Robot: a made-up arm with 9 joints.
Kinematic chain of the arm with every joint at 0, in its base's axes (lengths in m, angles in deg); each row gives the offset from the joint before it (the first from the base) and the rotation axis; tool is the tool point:
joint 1: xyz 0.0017 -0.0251 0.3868 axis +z
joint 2: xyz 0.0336 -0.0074 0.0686 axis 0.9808 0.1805 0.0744
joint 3: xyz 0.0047 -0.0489 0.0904 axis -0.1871 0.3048 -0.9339
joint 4: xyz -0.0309 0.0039 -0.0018 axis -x
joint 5: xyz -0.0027 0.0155 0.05 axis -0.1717 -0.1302 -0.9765
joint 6: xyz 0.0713 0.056 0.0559 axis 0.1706 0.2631 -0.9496
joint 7: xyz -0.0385 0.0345 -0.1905 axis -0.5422 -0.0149 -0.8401
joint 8: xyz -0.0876 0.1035 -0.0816 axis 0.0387 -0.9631 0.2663
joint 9: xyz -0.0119 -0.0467 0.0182 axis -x
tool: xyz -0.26 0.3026 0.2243
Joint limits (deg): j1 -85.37..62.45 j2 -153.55..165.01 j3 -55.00..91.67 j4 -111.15..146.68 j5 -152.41..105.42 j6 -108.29..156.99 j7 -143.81..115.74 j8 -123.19..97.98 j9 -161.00..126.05
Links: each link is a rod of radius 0.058 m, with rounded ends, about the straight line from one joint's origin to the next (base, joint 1, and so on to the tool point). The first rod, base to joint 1, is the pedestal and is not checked.
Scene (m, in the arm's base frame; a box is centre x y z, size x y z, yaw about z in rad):
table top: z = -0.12
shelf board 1: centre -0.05 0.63 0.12 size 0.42 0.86 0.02 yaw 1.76
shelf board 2: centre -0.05 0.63 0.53 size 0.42 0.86 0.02 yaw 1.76
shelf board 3: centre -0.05 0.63 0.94 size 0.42 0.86 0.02 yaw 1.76
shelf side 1: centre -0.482 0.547 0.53 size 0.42 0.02 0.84 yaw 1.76
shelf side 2: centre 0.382 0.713 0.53 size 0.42 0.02 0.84 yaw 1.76
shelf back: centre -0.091 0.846 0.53 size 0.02 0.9 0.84 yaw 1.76
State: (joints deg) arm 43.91 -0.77 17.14 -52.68 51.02 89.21 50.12 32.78 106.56
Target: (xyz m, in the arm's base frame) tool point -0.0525 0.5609 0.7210
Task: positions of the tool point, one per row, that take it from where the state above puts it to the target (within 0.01 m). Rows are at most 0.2 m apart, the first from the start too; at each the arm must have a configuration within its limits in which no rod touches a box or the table.
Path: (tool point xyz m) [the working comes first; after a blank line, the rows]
Joints at the target: 40.54 13.58 9.71 -66.70 43.30 87.47 56.54 41.06 118.43
Straight joint move there: touches shelf board 2.

1: 0.1740 0.5331 0.2678
2: 0.2032 0.4528 0.2492
3: 0.2126 0.3754 0.2508
4: 0.2073 0.3059 0.2712
5: 0.1916 0.2463 0.3067
6: 0.1272 0.3222 0.4403
7: 0.0581 0.3248 0.5874
8: 0.0055 0.2582 0.7210
9: 0.0099 0.3419 0.7320
10: 0.0008 0.4231 0.7336
11: -0.0205 0.4973 0.7291
12: -0.0525 0.5609 0.7210

